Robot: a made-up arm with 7 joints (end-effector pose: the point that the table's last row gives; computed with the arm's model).
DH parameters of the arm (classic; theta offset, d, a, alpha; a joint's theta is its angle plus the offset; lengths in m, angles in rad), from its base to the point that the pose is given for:
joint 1: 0 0.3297 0 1.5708
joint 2: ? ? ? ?
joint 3: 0 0.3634 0.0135 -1.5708
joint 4: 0 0.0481 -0.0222 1.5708
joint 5: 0 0.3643 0 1.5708
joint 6: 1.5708 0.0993 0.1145 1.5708
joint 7: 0 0.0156 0 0
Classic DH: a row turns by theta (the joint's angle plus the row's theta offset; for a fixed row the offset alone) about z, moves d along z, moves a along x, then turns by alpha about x.
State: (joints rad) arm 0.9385 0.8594 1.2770 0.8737 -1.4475 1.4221 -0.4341
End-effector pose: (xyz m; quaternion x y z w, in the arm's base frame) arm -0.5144 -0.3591 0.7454 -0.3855 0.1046 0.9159 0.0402
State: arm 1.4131 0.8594 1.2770 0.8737 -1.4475 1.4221 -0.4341
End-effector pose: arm -0.2934 -0.5545 0.7454 0.3993 -0.0110 -0.8997 0.1762
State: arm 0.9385 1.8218 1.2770 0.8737 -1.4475 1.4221 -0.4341
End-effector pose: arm -0.5657 -0.4291 0.0802 -0.5773 -0.2603 0.7455 0.2082
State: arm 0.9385 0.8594 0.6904 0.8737 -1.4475 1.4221 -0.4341
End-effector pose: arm -0.4503 -0.2781 0.8652 -0.1823 0.0614 0.9508 0.2428
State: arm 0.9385 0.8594 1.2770 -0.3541 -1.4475 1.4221 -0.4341
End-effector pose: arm -0.1820 -0.6852 0.6188 0.1692 0.3859 -0.8757 0.2358
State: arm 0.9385 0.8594 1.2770 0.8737 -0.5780 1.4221 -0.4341
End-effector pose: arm -0.4390 -0.3515 0.8453 0.3279 -0.3083 -0.8314 0.3260
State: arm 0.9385 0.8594 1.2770 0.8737 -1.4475 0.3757 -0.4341
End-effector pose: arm -0.5287 -0.3093 0.8487 0.0897 0.2648 0.9461 0.1632
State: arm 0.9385 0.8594 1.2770 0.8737 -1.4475 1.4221 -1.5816
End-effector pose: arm -0.5144 -0.3591 0.7454 -0.3805 -0.1214 0.7474 0.5309
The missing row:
joint 2: 0 0.061 0 -1.5708
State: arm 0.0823 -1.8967 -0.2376 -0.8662 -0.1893 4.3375 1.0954
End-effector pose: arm 0.6421 -0.0316 0.3194 0.5954 -0.4816 -0.4442 0.4650
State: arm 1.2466 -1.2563 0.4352 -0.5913 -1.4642 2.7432 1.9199
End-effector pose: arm 0.2009 0.3623 0.7334 0.0085 -0.3828 -0.3758 0.8439
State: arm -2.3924 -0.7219 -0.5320 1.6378 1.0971 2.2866 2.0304
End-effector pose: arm -0.4784 -0.0474 0.4208 -0.7218 -0.0895 0.6065 0.3210
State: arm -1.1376 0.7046 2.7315 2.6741 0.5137 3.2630 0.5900
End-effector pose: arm -0.0460 0.1377 0.3776 -0.6094 -0.2985 -0.5513 0.4855
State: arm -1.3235 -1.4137 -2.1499 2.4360 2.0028 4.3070 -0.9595
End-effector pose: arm -0.2801 -0.1944 0.3023 -0.4851 0.5151 -0.6455 0.2876
